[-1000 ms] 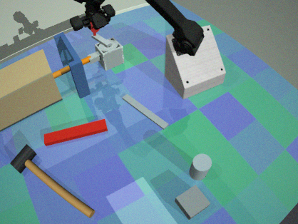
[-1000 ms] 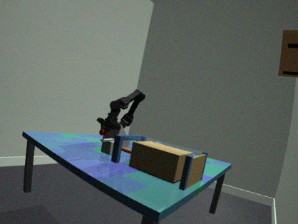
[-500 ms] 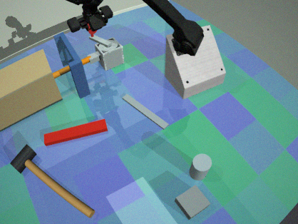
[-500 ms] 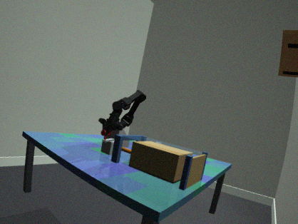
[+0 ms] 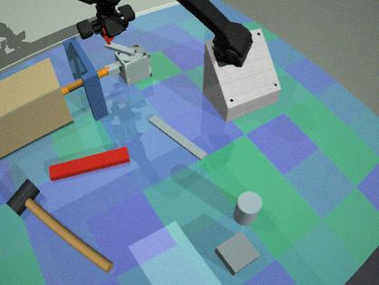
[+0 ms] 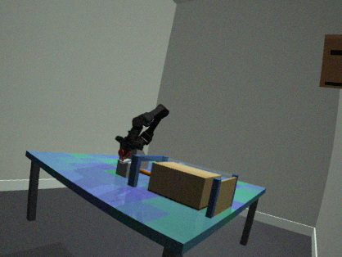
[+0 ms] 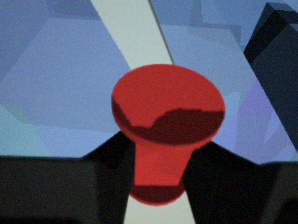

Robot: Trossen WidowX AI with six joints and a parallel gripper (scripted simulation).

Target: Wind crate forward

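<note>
Right now my gripper tip is 2 cm past the crank handle, 5 cm to the right of it and 3 cm above it. Also, from my gripper tip: grey flat bar 6 cm behind, 42 cm to the left, 13 cm below; red knob 2 cm to the left; grey winch 7 cm behind, 9 cm to the left, 10 cm below.
</note>
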